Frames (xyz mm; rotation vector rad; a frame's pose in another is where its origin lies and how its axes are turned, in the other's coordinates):
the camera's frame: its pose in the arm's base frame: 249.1 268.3 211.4 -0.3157 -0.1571 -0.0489
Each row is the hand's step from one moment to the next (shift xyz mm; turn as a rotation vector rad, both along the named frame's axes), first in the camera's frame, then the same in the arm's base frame.
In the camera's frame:
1: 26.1 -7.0 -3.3 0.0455 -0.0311 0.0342
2: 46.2 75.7 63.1 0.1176 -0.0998 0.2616
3: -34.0 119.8 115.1 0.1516 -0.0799 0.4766
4: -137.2 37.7 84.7 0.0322 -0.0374 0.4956
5: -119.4 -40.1 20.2 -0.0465 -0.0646 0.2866
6: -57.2 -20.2 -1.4 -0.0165 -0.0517 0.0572
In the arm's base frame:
1: 25.7 -8.3 3.3 0.0376 -0.0199 0.0489
2: 41.8 90.5 43.6 0.0706 -0.0157 0.2950
3: -41.7 150.6 66.0 0.0741 0.0697 0.4961
4: -145.0 65.5 45.8 -0.0434 0.1188 0.4817
5: -123.7 -29.0 11.9 -0.0924 0.0294 0.2812
6: -57.7 -18.3 -4.4 -0.0284 -0.0308 0.0668

